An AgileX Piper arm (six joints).
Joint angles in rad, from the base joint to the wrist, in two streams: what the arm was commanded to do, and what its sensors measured. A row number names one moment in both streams.
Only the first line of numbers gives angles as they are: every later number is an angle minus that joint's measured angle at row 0.
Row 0, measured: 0.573 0.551 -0.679 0.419 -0.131 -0.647
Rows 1 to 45, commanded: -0.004 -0.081 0.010 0.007 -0.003 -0.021; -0.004 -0.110 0.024 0.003 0.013 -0.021; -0.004 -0.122 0.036 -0.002 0.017 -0.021; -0.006 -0.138 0.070 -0.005 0.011 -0.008; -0.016 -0.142 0.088 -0.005 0.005 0.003; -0.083 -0.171 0.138 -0.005 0.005 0.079; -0.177 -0.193 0.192 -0.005 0.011 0.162; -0.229 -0.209 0.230 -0.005 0.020 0.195; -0.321 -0.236 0.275 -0.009 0.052 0.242; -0.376 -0.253 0.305 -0.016 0.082 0.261; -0.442 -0.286 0.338 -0.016 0.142 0.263; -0.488 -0.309 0.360 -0.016 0.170 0.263; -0.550 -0.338 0.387 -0.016 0.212 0.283; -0.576 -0.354 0.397 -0.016 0.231 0.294; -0.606 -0.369 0.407 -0.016 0.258 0.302; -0.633 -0.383 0.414 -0.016 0.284 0.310; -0.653 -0.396 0.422 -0.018 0.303 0.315; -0.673 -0.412 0.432 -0.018 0.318 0.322; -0.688 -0.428 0.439 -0.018 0.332 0.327; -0.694 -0.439 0.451 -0.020 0.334 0.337; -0.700 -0.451 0.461 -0.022 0.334 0.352; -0.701 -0.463 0.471 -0.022 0.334 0.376; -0.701 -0.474 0.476 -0.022 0.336 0.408; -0.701 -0.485 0.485 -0.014 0.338 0.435; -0.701 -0.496 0.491 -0.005 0.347 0.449; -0.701 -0.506 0.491 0.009 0.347 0.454; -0.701 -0.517 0.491 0.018 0.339 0.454; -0.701 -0.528 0.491 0.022 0.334 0.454; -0.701 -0.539 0.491 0.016 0.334 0.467; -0.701 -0.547 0.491 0.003 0.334 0.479; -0.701 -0.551 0.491 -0.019 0.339 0.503; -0.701 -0.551 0.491 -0.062 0.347 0.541; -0.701 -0.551 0.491 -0.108 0.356 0.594; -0.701 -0.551 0.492 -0.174 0.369 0.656; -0.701 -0.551 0.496 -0.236 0.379 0.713; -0.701 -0.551 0.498 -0.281 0.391 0.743; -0.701 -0.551 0.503 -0.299 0.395 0.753; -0.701 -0.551 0.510 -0.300 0.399 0.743; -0.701 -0.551 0.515 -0.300 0.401 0.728; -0.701 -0.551 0.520 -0.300 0.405 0.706; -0.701 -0.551 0.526 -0.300 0.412 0.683; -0.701 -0.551 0.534 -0.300 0.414 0.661; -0.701 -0.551 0.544 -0.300 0.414 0.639; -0.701 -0.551 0.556 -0.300 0.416 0.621; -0.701 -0.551 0.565 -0.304 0.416 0.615
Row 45, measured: -0.694 -0.549 0.530 -0.279 0.403 0.675
